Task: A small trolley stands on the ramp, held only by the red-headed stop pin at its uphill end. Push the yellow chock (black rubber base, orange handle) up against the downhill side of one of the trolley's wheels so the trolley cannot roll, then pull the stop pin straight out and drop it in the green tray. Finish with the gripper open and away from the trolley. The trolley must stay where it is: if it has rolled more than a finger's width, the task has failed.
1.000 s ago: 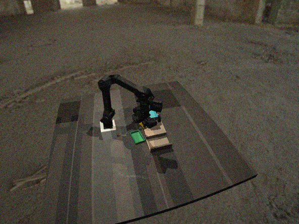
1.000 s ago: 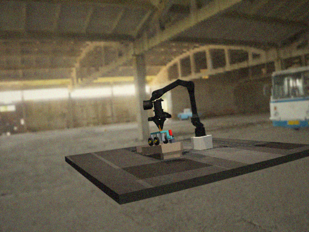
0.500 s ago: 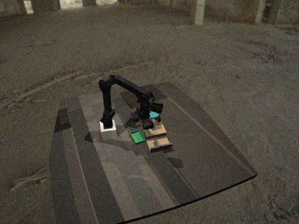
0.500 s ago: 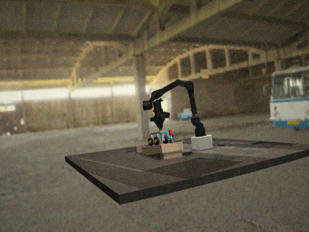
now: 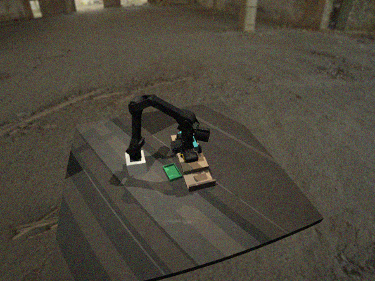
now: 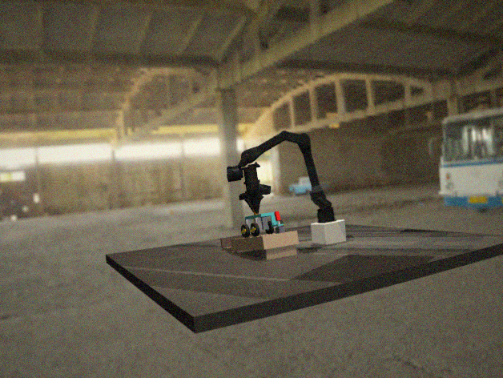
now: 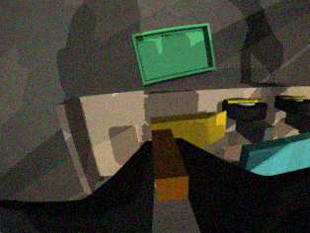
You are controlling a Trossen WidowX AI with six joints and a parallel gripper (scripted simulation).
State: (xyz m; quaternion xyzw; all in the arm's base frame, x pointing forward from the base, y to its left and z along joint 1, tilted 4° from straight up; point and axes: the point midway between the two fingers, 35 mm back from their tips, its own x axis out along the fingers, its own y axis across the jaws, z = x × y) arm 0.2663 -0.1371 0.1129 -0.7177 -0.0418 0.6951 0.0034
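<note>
The red-headed stop pin lies 20 mm ahead of my gripper tip, 260 mm to the left of it and 20 mm below it. Also, from my gripper tip: green tray 70 mm behind, 50 mm to the left, 160 mm below; then yellow chock 20 mm to the left, 10 mm below; then teal trolley 50 mm ahead, 160 mm to the left, 40 mm below.
</note>
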